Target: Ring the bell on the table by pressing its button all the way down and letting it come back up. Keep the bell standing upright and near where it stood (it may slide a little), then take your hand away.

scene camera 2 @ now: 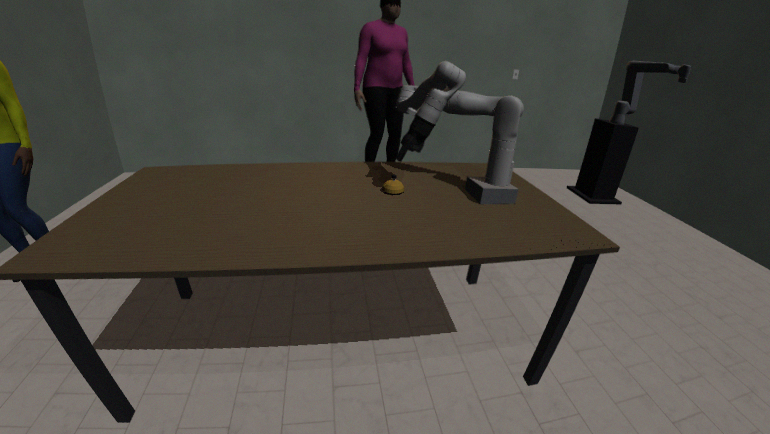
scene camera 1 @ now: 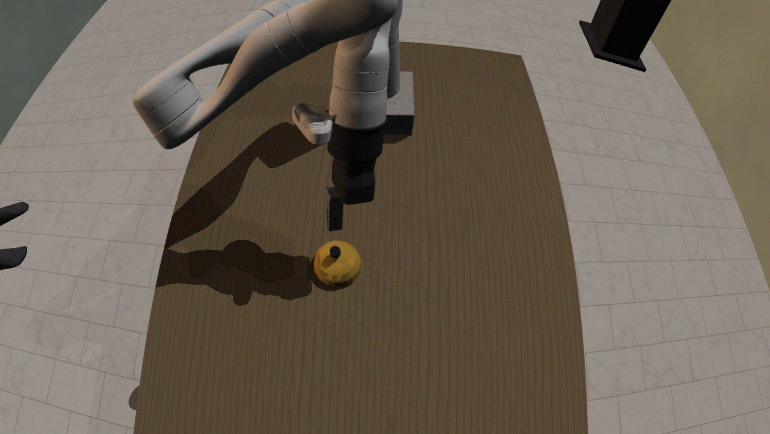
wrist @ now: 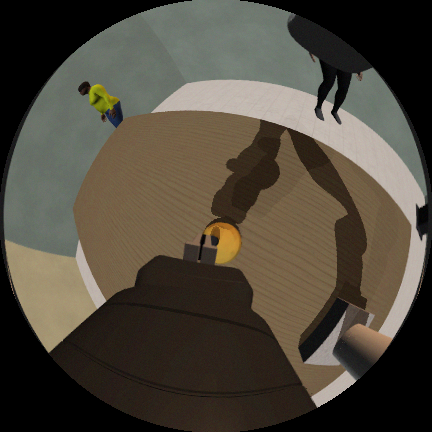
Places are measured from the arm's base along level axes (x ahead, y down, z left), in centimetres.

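Pixels of known places: gripper, between the fingertips: (scene camera 2: 398,160) (scene camera 1: 334,227) (wrist: 202,242); arm's base, origin of its link: (scene camera 2: 495,182) (wrist: 348,340).
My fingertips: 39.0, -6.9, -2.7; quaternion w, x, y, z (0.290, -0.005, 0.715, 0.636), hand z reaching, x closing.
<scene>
Ahead of a thing's pixels: the offset from my fingertips to its top centre, as dx, dy, dz. Level surfaces: height alone.
A yellow dome bell @[+1.1, +6.1, -0.1] (scene camera 1: 345,269) (scene camera 2: 393,187) (wrist: 229,245) stands upright on the brown table @[dy +12.7] (scene camera 1: 458,323) (scene camera 2: 269,226) (wrist: 150,165). Its small black button @[+1.1, +6.1, -0.1] (scene camera 1: 334,251) (scene camera 2: 393,176) (wrist: 215,241) sticks up from the top. My gripper (scene camera 1: 335,228) (scene camera 2: 399,159) (wrist: 202,242) is shut with nothing between the fingers. Its tips are above the bell and a little to the arm-base side, apart from the button. In the wrist view the fingertips partly cover the bell's left edge.
The grey arm base block (scene camera 1: 401,94) (scene camera 2: 496,194) (wrist: 325,345) stands on the table behind the bell. A person in a magenta top (scene camera 2: 385,53) stands beyond the far table edge. A person in yellow (scene camera 2: 10,107) (wrist: 101,98) is by the table's end. A black pedestal (scene camera 1: 625,32) (scene camera 2: 605,159) stands on the floor.
</scene>
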